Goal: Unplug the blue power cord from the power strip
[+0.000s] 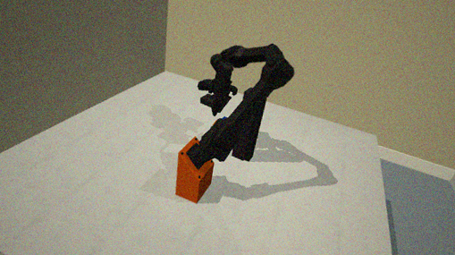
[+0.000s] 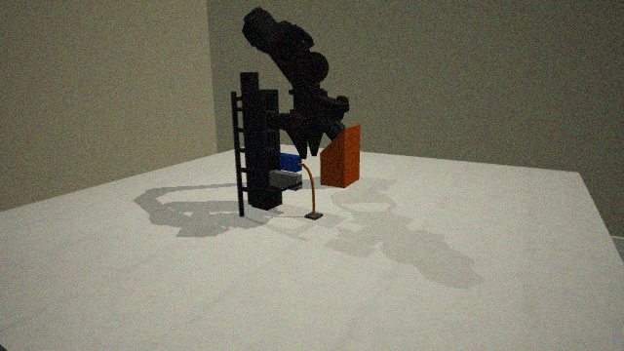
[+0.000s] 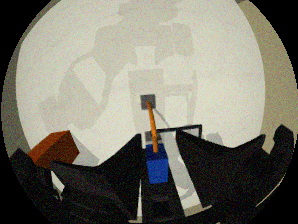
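The blue plug is 7 cm to the right of my gripper tip, 1 cm below it and 1 cm behind it. The rest, counted from my gripper tip: black ladder-like rack 14 cm to the right, 7 cm ahead; then dark pad 13 cm below, 1 cm to the left.
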